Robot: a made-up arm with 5 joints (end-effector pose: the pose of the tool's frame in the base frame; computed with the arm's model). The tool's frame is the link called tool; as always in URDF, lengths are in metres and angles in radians. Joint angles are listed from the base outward.
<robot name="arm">
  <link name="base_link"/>
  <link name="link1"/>
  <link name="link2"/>
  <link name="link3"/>
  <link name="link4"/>
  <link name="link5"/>
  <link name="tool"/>
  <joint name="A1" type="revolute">
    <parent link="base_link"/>
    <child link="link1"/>
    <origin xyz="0 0 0.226" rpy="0 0 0"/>
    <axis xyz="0 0 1"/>
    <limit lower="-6.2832" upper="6.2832" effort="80" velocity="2.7"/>
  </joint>
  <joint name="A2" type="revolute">
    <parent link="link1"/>
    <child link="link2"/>
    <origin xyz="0 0 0" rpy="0 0 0"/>
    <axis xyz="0 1 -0.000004"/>
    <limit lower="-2.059" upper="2.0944" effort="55" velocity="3.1"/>
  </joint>
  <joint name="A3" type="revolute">
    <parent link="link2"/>
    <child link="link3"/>
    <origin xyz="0.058 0 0.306" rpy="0 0 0"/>
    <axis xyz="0 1 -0.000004"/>
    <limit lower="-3.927" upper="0.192" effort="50" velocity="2.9"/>
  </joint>
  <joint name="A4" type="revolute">
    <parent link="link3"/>
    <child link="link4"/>
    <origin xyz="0.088 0 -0.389" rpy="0 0 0"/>
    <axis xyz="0 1 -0.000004"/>
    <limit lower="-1.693" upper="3.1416" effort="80" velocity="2"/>
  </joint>
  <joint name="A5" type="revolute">
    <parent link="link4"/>
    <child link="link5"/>
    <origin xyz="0.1 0 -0.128" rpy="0 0 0"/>
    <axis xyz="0 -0.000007 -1"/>
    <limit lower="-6.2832" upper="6.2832" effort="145" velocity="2"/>
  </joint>
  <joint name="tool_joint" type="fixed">
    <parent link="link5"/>
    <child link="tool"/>
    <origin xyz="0 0 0" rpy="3.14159 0 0"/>
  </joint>
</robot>
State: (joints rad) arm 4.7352 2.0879 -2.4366 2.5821 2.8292
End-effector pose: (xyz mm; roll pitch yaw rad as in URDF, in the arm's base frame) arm 6.6 -290.4 -311.3 0.3752 -0.8484 -2.0314
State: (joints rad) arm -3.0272 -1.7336 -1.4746 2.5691 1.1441
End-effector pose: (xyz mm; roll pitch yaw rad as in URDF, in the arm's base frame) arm 266.7 30.6 572.8 -2.5468 -0.2494 2.0351
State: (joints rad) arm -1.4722 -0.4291 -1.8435 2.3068 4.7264
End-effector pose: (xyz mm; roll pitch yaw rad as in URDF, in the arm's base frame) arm 25.7 -260.0 715.4 -3.1074 0.0005 0.0846
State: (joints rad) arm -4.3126 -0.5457 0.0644 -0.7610 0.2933
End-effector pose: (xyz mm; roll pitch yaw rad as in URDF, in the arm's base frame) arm -117.6 278.4 266.9 -2.4381 -1.1340 1.2182
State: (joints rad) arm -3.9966 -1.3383 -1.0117 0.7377 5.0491
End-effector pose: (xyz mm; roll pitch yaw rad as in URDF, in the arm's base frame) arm -35.6 40.9 794.1 1.5268 -0.3364 -2.4113
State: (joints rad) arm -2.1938 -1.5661 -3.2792 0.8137 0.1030
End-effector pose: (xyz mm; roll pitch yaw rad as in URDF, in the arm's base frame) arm 491.3 683.8 149.5 0.1263 0.8835 1.1106
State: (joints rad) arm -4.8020 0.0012 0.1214 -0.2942 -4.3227
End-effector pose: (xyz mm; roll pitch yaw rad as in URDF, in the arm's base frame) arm 19.6 217.6 26.0 -2.9826 0.0649 -0.4741
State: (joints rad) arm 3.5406 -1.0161 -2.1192 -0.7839 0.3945
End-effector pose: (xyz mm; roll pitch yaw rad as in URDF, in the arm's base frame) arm 438.8 185.0 847.1 0.3618 0.7045 0.9278
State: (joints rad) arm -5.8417 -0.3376 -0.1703 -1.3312 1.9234
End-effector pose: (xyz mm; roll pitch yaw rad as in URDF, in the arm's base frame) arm 286.0 135.2 367.2 -1.2858 0.3395 -1.0321
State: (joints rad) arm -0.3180 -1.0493 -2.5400 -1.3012 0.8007
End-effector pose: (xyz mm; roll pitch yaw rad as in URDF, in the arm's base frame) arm -562.7 185.2 620.2 1.8165 0.7549 -1.7186
